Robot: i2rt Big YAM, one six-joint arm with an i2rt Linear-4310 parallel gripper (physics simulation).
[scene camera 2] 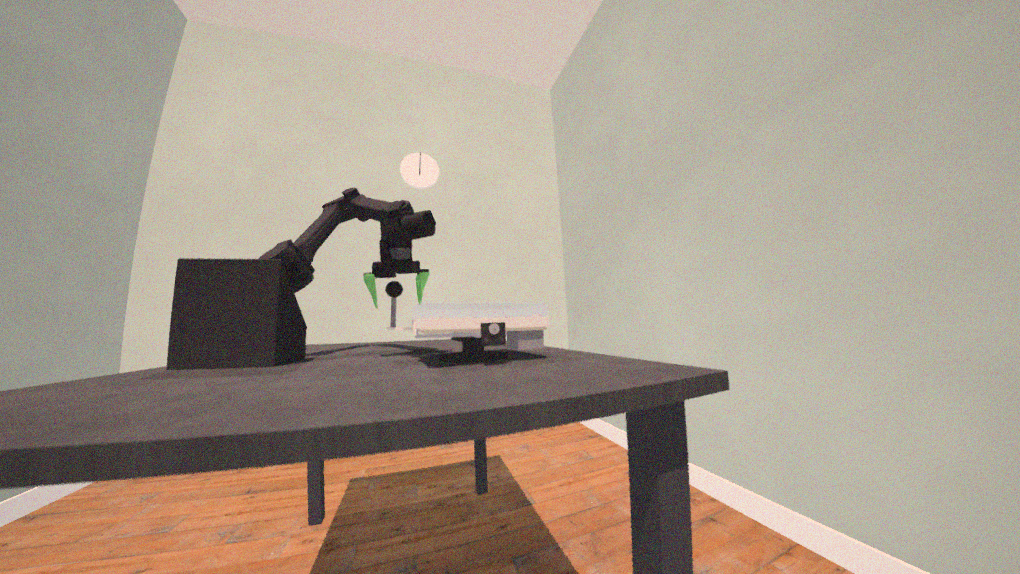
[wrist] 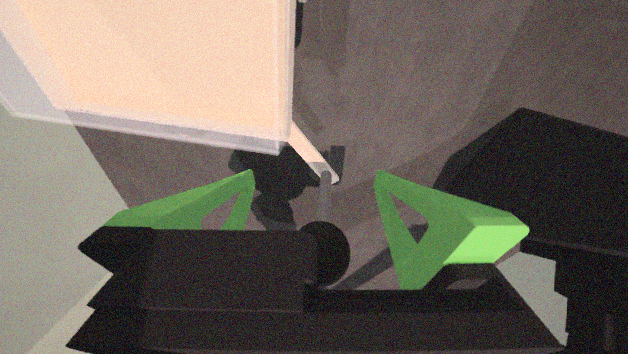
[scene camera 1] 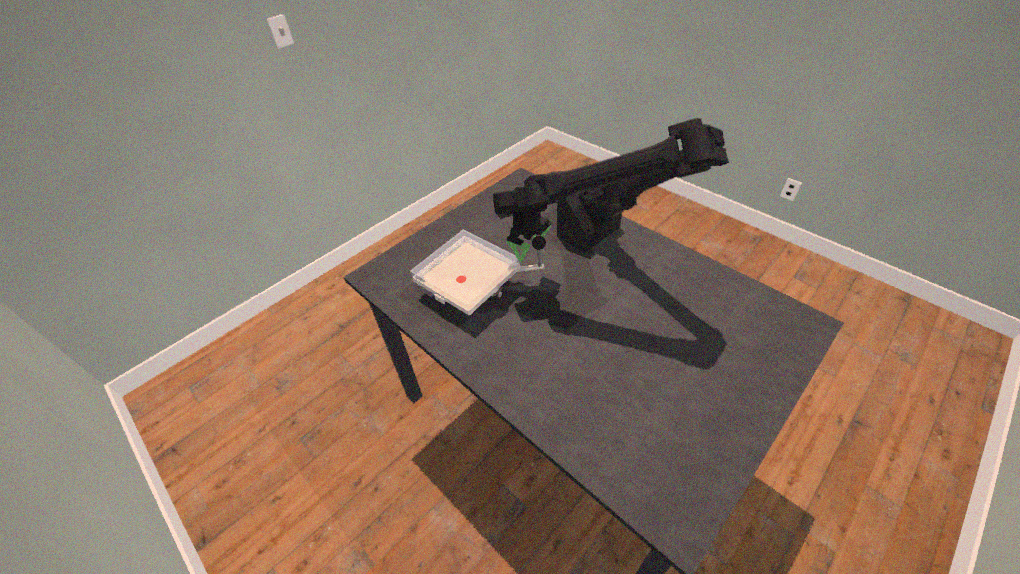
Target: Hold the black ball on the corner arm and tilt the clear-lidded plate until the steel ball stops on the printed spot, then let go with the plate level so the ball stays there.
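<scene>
The black ball (scene camera 1: 538,242) (scene camera 2: 393,289) (wrist: 332,252) stands on a thin grey post (scene camera 2: 393,312) (wrist: 325,192) at the end of the plate's pale corner arm (scene camera 1: 529,268) (wrist: 307,146). My gripper (scene camera 2: 398,305) (wrist: 314,176) is open, its green fingers apart on either side of the ball and post. In the wrist view the gripper's dark body partly covers the ball. The clear-lidded plate (scene camera 1: 481,264) (scene camera 2: 477,325) (wrist: 175,65) looks about level. Its red printed spot (scene camera 1: 461,279) shows in scene camera 1, but not in the wrist view. I cannot make out the steel ball.
The plate rests on a dark support (scene camera 2: 470,346) above the dark table (scene camera 1: 606,399) (scene camera 2: 285,406), near one table end. A small block (scene camera 2: 492,333) sits below the plate's edge. The arm's large black base box (scene camera 2: 224,314) stands on the ball's side of the plate.
</scene>
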